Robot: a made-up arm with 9 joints. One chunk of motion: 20 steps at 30 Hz.
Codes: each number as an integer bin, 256 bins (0 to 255) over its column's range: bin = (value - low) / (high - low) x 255, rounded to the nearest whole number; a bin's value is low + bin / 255 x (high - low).
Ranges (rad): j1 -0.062..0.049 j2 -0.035..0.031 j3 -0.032..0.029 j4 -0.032..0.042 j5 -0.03..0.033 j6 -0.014..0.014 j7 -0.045..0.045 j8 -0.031..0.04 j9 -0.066..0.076
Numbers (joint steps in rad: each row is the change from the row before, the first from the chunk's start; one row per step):
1: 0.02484 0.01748 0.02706 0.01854 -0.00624 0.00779 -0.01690 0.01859 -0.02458
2: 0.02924 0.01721 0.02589 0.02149 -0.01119 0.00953 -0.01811 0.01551 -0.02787
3: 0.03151 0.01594 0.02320 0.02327 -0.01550 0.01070 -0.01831 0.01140 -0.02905
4: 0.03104 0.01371 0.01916 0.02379 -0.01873 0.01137 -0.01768 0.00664 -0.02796
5: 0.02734 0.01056 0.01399 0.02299 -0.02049 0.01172 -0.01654 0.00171 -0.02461
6: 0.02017 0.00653 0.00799 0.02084 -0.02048 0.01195 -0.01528 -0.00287 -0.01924
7: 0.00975 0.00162 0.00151 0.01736 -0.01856 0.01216 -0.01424 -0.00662 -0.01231
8: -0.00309 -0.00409 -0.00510 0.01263 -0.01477 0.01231 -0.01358 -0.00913 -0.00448
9: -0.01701 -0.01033 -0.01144 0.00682 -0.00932 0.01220 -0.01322 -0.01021 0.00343
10: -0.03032 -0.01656 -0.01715 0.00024 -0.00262 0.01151 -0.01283 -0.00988 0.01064
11: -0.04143 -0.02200 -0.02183 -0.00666 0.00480 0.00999 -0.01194 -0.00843 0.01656
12: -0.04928 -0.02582 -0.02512 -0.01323 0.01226 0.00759 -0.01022 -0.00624 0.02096
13: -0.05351 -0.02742 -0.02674 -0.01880 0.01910 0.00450 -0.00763 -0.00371 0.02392
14: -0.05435 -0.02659 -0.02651 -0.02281 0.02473 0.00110 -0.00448 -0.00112 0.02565
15: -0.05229 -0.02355 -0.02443 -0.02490 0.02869 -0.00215 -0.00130 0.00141 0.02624
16: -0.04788 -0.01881 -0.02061 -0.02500 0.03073 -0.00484 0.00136 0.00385 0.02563
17: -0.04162 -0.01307 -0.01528 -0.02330 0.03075 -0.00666 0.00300 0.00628 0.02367
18: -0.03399 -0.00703 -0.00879 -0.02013 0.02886 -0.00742 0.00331 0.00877 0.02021
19: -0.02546 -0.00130 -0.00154 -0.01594 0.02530 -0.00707 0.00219 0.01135 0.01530
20: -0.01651 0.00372 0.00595 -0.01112 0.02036 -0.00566 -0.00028 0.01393 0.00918
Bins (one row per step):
1: 199 203 247 174 96 198 80 178 74
2: 210 202 242 184 76 214 76 167 68
3: 215 197 231 190 59 225 76 152 66
4: 214 188 214 192 46 231 77 135 68
5: 205 176 192 189 38 234 81 117 74
6: 189 160 167 182 39 236 84 101 84
7: 165 141 140 170 46 238 87 88 96
8: 135 119 112 154 62 240 89 79 110
9: 103 95 86 134 84 239 90 75 125
10: 73 71 62 111 111 232 91 76 138
11: 47 50 43 87 141 218 94 81 148
12: 29 35 29 65 171 197 99 89 156
13: 20 29 22 45 199 168 106 98 161
14: 18 32 23 32 222 138 115 107 165
15: 22 44 32 24 238 108 124 116 166
16: 32 63 48 24 246 83 131 125 165
17: 47 85 70 30 246 67 136 134 161
18: 64 108 97 41 238 60 137 143 155
19: 84 130 127 55 224 63 134 152 146
20: 105 150 159 72 204 76 127 161 135

